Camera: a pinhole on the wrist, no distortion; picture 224 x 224 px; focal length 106.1 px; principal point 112.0 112.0 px. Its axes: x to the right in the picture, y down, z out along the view. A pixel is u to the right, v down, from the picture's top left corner.
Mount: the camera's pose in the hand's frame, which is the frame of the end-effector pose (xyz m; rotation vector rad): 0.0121 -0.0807 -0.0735 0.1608 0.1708 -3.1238
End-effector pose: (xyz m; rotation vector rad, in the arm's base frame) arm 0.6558 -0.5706 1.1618 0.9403 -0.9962 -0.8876
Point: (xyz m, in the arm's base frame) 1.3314 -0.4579 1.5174
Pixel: behind the camera
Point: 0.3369 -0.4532 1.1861
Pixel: 161.3 74.1
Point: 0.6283 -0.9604 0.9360
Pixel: outside the picture
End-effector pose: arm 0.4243 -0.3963 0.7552 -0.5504 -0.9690 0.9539
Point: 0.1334 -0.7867 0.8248
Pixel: 202.9 111.0
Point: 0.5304 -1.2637 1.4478
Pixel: outside the picture
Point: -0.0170 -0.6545 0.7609
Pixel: 175.1 69.9
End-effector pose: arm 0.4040 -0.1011 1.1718 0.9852 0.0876 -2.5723
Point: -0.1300 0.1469 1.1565
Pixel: 19.0 205.0
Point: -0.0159 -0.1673 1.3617
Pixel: 62.2 100.5
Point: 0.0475 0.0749 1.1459
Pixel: 20.5 194.5
